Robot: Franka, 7 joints.
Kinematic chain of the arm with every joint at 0, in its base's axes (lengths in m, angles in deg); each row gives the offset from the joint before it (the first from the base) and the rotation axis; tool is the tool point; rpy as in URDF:
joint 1: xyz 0 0 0.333 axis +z
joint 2: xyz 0 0 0 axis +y
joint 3: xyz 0 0 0.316 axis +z
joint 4: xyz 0.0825 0 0 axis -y
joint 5: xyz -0.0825 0 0.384 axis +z
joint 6: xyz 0 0 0 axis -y
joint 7: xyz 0.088 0 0 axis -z
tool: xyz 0 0 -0.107 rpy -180 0 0
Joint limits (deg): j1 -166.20..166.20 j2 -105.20..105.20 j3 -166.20..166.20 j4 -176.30..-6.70 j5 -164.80..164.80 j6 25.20..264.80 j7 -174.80..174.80
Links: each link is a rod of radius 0.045 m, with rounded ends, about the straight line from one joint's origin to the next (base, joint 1, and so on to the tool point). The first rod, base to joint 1, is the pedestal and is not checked.
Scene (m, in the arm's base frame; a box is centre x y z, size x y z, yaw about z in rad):
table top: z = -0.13
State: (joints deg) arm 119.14 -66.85 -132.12 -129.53 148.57 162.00 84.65
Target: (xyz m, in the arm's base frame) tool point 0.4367 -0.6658 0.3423
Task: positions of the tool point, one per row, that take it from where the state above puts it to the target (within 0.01 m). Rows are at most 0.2 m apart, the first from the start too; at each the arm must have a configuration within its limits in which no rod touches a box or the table.
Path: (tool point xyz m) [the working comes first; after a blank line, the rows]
Joints at the target: 97.67 -54.68 -139.55 -67.08 148.05 142.75 84.65
Straight joint move there: clear.

1: 0.4765 -0.0941 0.0213
2: 0.5297 -0.2449 0.0603
3: 0.5408 -0.4016 0.1290
4: 0.5085 -0.5473 0.2249
5: 0.4366 -0.6658 0.3423

